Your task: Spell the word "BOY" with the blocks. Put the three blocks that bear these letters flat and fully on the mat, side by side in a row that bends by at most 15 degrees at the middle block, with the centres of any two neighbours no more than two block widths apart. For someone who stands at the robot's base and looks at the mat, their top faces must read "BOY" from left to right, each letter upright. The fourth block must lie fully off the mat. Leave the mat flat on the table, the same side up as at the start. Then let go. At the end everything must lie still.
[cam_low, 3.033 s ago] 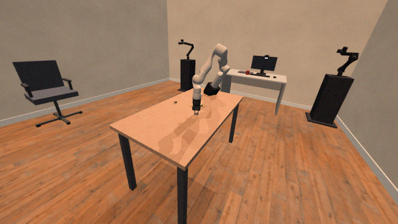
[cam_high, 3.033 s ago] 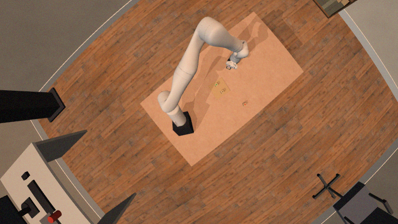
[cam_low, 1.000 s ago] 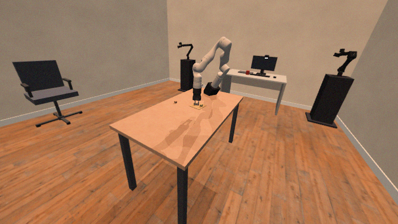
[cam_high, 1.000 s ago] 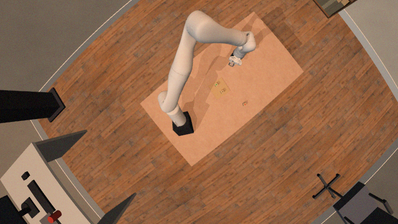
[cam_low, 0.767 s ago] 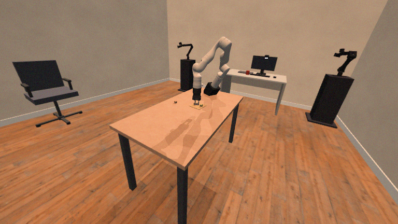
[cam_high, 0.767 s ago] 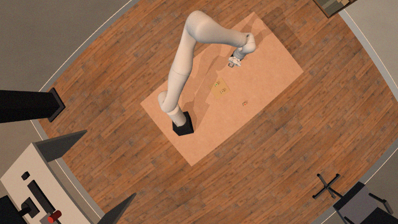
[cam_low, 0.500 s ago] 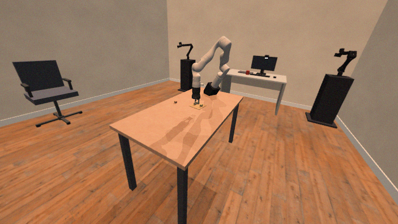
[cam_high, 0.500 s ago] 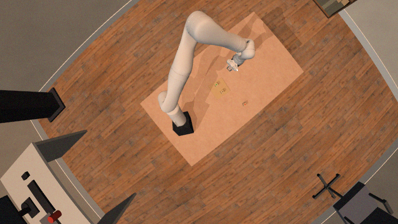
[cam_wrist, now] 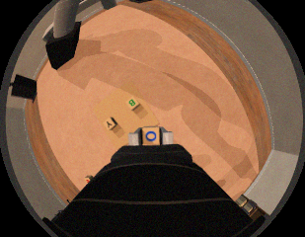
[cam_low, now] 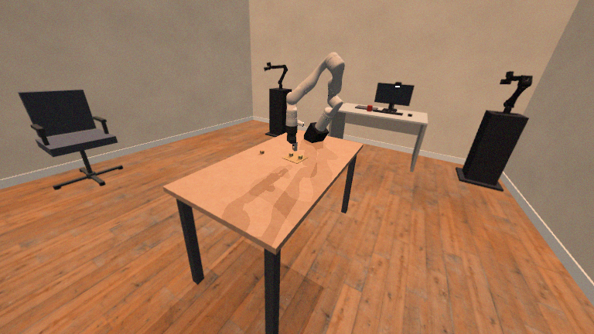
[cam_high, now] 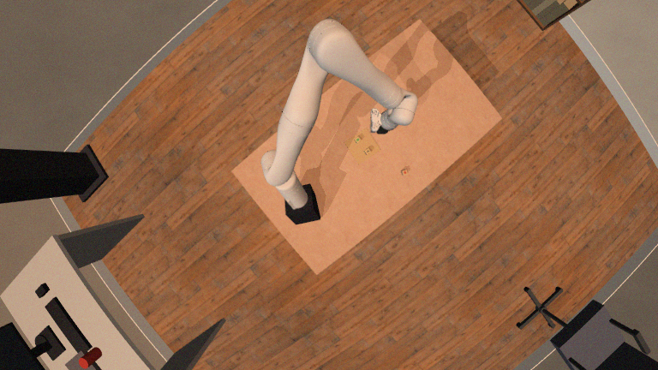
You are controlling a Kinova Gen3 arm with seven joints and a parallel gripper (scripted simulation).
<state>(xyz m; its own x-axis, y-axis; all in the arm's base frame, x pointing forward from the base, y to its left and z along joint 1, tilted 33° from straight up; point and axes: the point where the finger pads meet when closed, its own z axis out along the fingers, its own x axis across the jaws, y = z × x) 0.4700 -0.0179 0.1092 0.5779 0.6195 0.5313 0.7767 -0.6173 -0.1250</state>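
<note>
Now: hand 80 mm past the mat, 40 mm to the left of it and 110 mm above it.
</note>
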